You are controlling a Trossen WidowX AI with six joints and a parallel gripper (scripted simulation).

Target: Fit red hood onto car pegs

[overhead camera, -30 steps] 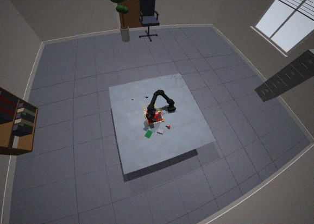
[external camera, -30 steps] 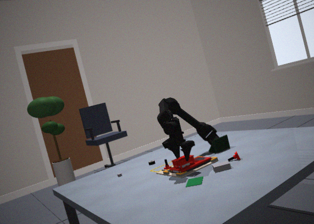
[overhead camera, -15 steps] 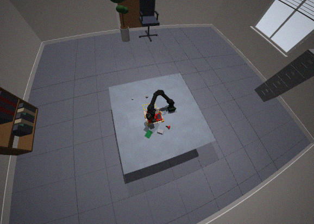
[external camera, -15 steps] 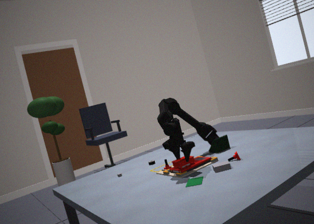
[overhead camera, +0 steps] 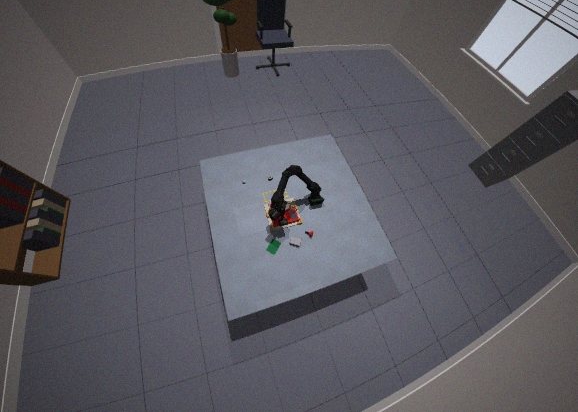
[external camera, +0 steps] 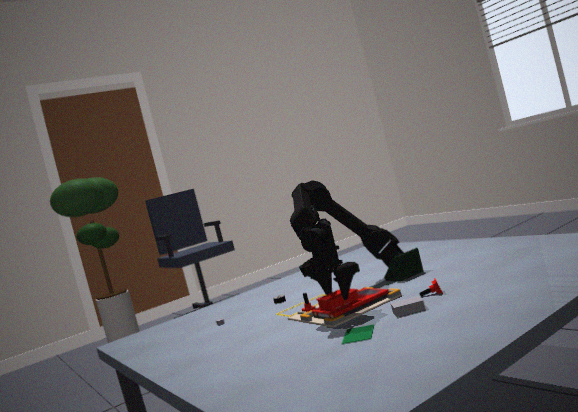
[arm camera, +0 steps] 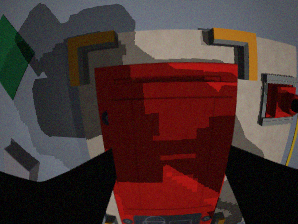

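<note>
My gripper tip is right at the red hood. Round my gripper tip: grey nut 37 cm to the right, 24 cm ahead, 3 cm below; then green flat card 20 cm to the left, 8 cm ahead, 4 cm below; then jig 3 cm to the right, 3 cm below, 3 cm behind.
</note>
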